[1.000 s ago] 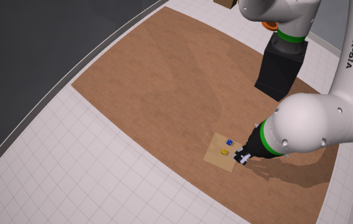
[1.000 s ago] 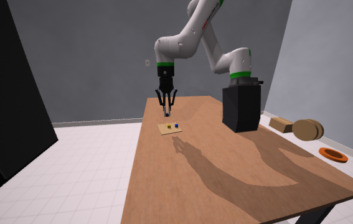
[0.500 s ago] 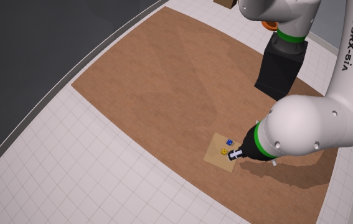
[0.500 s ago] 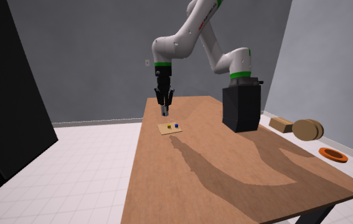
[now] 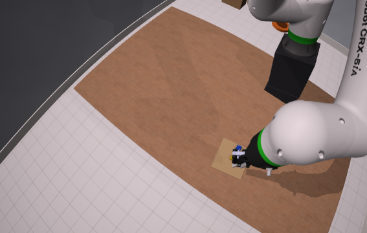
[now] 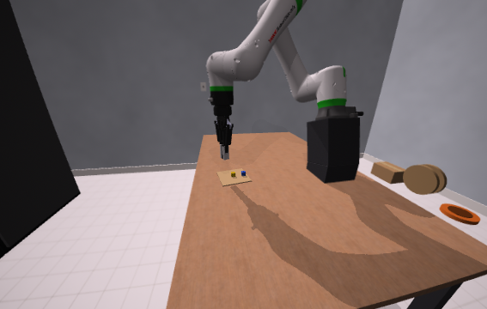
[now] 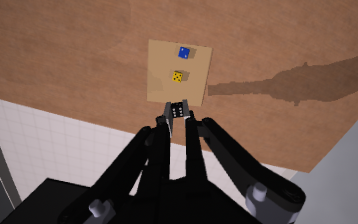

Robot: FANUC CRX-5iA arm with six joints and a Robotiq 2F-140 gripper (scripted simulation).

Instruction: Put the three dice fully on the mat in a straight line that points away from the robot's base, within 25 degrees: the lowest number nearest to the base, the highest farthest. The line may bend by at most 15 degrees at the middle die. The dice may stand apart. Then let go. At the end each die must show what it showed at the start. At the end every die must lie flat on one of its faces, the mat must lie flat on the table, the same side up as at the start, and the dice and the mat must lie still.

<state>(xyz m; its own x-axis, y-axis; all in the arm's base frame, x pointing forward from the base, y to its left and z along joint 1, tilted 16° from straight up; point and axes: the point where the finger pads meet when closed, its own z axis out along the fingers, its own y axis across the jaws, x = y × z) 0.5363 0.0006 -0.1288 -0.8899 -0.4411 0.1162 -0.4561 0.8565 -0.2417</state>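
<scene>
The yellow die is 130 mm below my hand, 40 mm behind it and 10 mm to the right of it. From my hand the other things lie so: blue die 130 mm below, 90 mm behind, 10 mm to the right; then tan mat 140 mm below, 40 mm behind, 10 mm to the right; then black die 20 mm below.
</scene>
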